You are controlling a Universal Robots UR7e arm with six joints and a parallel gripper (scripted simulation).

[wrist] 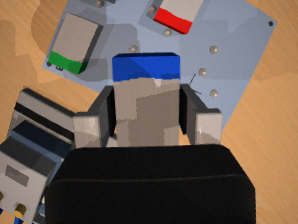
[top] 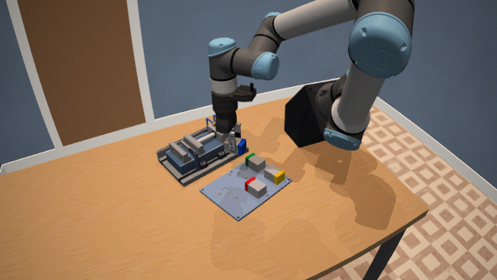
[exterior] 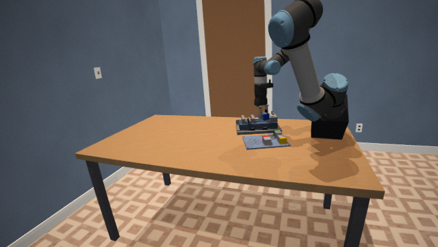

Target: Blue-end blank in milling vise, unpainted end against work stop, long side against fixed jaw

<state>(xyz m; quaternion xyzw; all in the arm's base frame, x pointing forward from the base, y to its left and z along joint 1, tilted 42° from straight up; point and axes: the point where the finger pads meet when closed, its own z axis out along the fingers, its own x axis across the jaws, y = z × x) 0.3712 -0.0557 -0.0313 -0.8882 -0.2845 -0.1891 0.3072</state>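
My hand is 20 mm above the blue-ended blank. Round my hand: green-ended blank: 90 mm behind, 20 mm to the right, 140 mm below; then red-ended blank: 20 mm behind, 90 mm to the left, 140 mm below; then grey plate: 10 mm behind, 40 mm to the left, 170 mm below.
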